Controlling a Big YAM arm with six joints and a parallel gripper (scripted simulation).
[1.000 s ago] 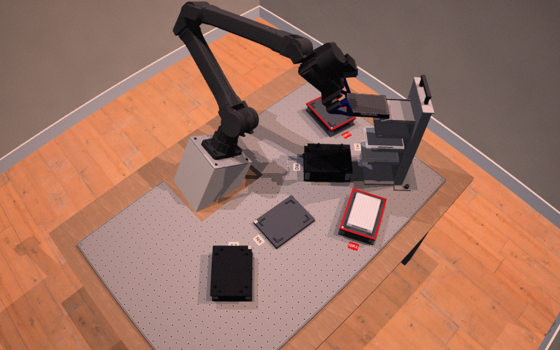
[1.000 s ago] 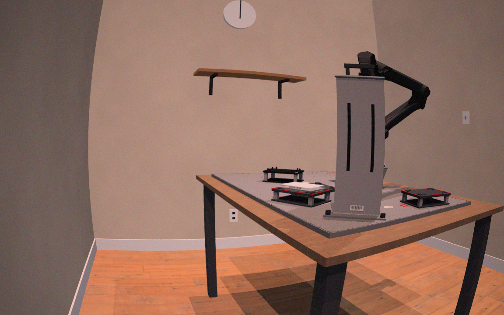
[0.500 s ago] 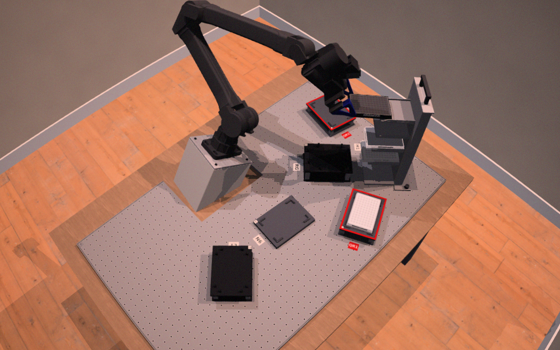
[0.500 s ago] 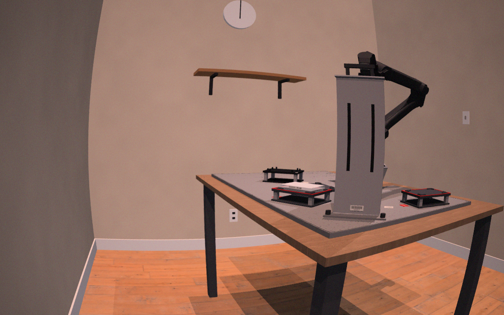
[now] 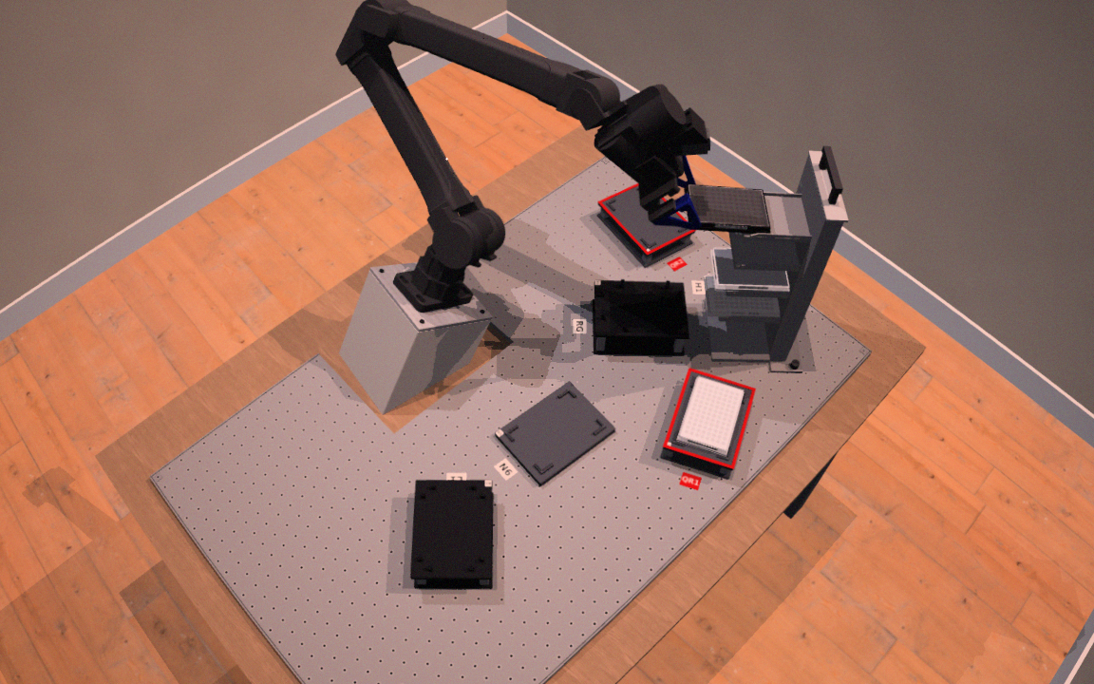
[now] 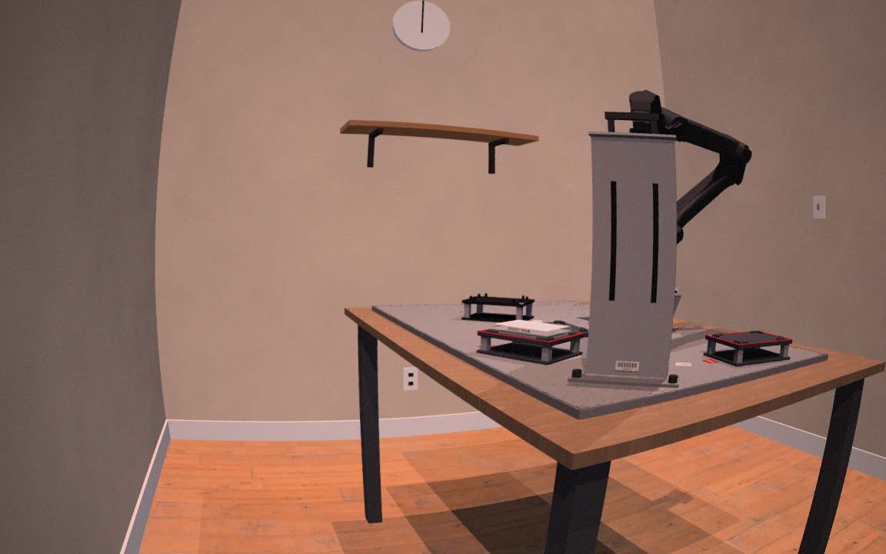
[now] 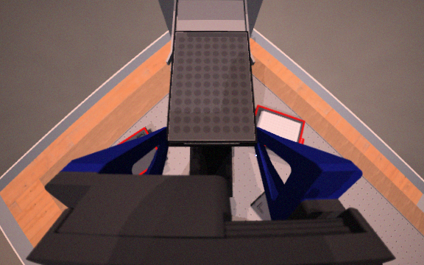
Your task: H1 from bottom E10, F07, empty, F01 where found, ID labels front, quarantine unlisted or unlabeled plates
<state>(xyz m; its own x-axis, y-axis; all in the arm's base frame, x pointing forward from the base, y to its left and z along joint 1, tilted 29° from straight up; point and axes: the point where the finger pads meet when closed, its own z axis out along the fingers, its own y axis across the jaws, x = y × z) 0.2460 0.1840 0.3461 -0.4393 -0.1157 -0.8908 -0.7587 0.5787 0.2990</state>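
Right now the black plate is 40 mm to the left of my hand, 40 mm ahead of it and 10 mm below it. The rest, counted from my hand: H1 deck label 330 mm below, 120 mm to the left, 30 mm behind; black regrip nest RG 270 mm below, 40 mm to the right, 30 mm behind; hotel back wall 150 mm to the left, 140 mm below, 130 mm ahead.
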